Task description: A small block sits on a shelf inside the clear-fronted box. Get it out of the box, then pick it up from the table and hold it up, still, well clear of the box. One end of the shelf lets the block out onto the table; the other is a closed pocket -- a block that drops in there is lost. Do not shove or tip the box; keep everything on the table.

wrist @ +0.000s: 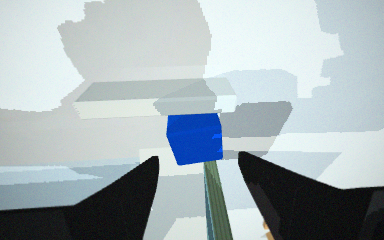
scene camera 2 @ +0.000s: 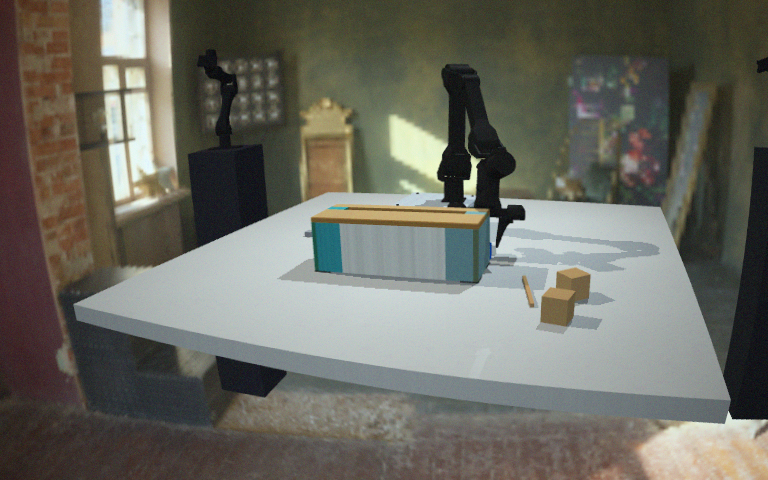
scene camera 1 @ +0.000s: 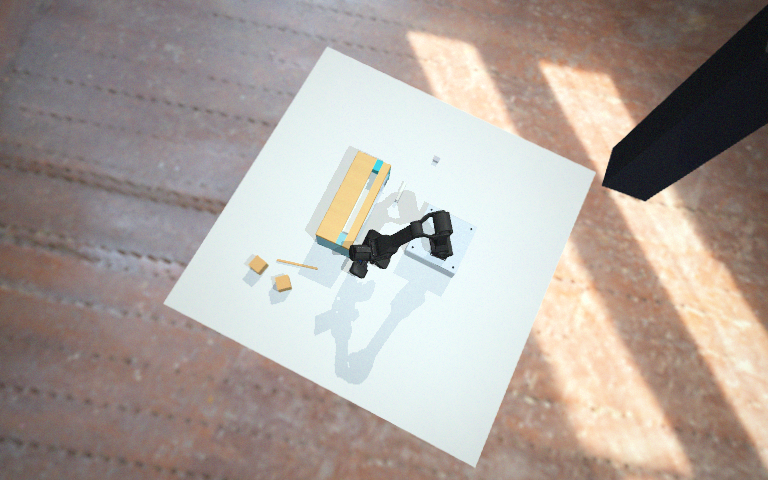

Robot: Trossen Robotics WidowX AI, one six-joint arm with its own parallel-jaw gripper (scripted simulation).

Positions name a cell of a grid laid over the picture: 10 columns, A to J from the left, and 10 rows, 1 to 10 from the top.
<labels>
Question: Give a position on a blue block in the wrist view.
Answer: At F6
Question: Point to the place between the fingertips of my gripper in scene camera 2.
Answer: G6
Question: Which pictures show the box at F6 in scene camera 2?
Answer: The wrist view, scene camera 2 and scene camera 1: all of them.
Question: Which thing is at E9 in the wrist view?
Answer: A box.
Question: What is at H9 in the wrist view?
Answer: My gripper.
</labels>
